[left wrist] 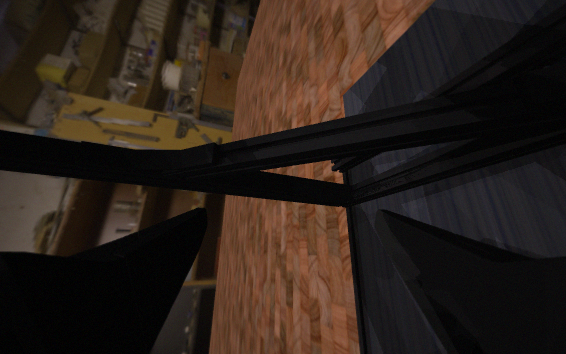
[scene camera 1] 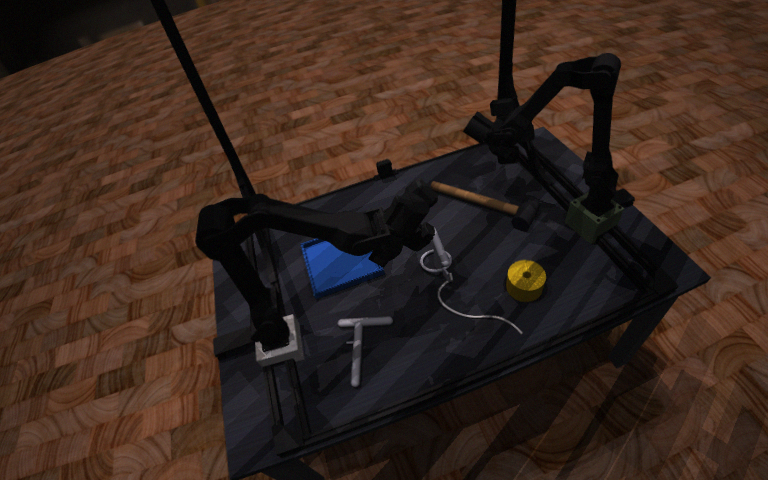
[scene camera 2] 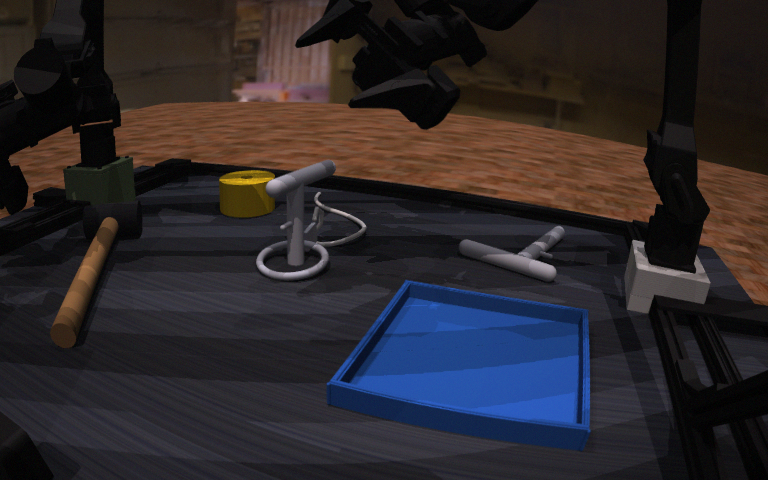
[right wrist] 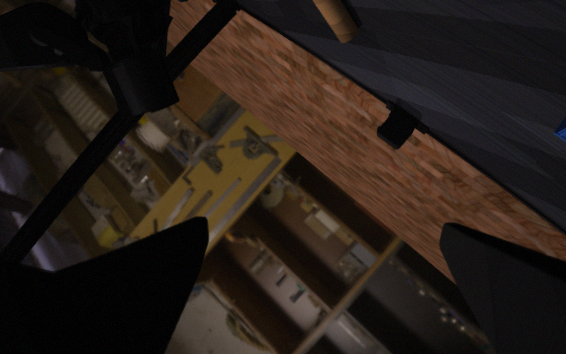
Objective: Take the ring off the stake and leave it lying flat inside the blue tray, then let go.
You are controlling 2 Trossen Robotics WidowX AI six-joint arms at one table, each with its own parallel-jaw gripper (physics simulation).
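Frame: origin at the left arm's base, x ahead, y left, z up, level; metres.
Where they show: left gripper, fingertip midpoint: (left wrist: 292,217) (right wrist: 165,25); right gripper, fingertip midpoint: (scene camera 2: 321,71) (right wrist: 324,231); left arm's base at its link origin: (scene camera 1: 597,205) (scene camera 2: 98,162); right arm's base at its link origin: (scene camera 1: 275,336) (scene camera 2: 669,259).
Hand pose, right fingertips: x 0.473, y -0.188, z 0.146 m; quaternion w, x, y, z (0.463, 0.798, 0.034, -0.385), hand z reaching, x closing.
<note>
Things, the pixels of their top centre, and the offset from my right fingertips.
- pale grey ring at its top centre: (scene camera 2: 296,236) (scene camera 1: 438,259) dx -0.043, dy +0.066, dz -0.195 m
- square blue tray at its top centre: (scene camera 2: 484,342) (scene camera 1: 339,255) dx +0.170, dy -0.104, dz -0.203 m
- wooden-handled mallet at its top centre: (scene camera 2: 90,237) (scene camera 1: 481,192) dx -0.275, dy -0.058, dz -0.175 m
- yellow cylinder at its top centre: (scene camera 2: 246,177) (scene camera 1: 526,274) dx -0.186, dy +0.240, dz -0.175 m
- grey T-shaped piece at its top centre: (scene camera 2: 531,236) (scene camera 1: 362,349) dx +0.237, dy +0.182, dz -0.205 m
A pale grey ring (scene camera 1: 421,262) (scene camera 2: 292,276) lies low around the foot of the upright, T-topped grey stake (scene camera 1: 438,247) (scene camera 2: 295,226). The square blue tray (scene camera 1: 334,270) (scene camera 2: 464,362) lies on the table and holds nothing that shows; the right arm hides part of it in scene camera 1. My right gripper (scene camera 2: 323,74) (right wrist: 324,231) is open and empty, high above the table. In scene camera 2 it appears above and to the right of the stake. My left gripper (left wrist: 292,217) is open and empty, held at its own side, away from the ring and stake.
A wooden-handled mallet (scene camera 1: 475,198) (scene camera 2: 84,283) (right wrist: 340,20) lies flat. A yellow cylinder (scene camera 1: 525,285) (scene camera 2: 246,195) stands near the stake. A white cord (scene camera 1: 478,314) (scene camera 2: 351,234) curves beside the stake. A grey T-shaped piece (scene camera 1: 356,350) (scene camera 2: 509,260) lies near the tray.
</note>
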